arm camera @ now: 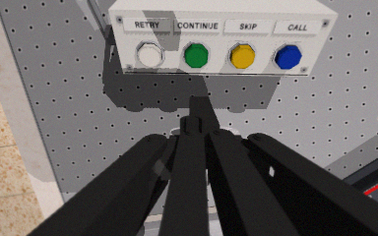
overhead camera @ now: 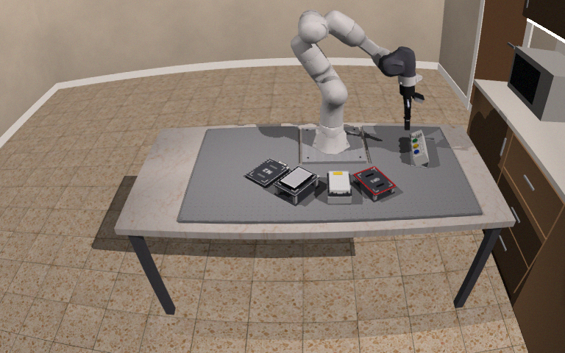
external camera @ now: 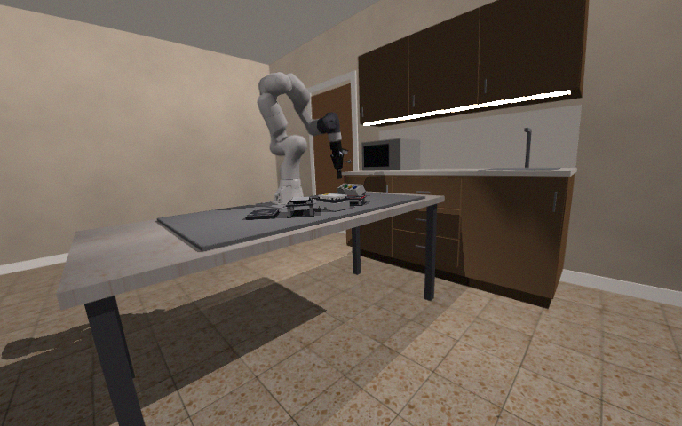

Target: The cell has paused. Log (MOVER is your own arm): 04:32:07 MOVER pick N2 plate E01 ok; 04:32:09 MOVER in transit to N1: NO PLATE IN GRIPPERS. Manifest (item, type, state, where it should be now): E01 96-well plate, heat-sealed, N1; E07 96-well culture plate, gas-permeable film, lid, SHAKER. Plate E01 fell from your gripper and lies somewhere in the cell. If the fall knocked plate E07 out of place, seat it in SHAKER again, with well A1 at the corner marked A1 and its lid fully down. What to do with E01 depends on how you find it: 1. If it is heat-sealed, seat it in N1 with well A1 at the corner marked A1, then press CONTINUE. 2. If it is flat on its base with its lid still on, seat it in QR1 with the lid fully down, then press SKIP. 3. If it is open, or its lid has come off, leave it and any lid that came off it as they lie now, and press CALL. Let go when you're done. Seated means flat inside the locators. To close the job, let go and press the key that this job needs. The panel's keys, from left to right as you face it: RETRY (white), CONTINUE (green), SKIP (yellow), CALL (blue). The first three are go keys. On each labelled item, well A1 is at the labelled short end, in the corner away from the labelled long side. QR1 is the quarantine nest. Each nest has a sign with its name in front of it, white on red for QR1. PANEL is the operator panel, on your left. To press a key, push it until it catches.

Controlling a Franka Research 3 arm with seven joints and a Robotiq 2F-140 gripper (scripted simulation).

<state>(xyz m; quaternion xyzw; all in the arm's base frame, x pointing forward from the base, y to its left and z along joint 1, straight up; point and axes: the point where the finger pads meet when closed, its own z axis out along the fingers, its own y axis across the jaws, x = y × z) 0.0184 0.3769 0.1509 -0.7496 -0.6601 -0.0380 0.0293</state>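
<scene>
The green continue key is 1 cm ahead of my hand, 5 cm to the left of it and 9 cm below it. Round my hand: yellow key (6 cm ahead, 4 cm to the left, 9 cm below); blue CALL key (11 cm ahead, 4 cm to the left, 9 cm below); white retry key (4 cm behind, 6 cm to the left, 9 cm below).
</scene>
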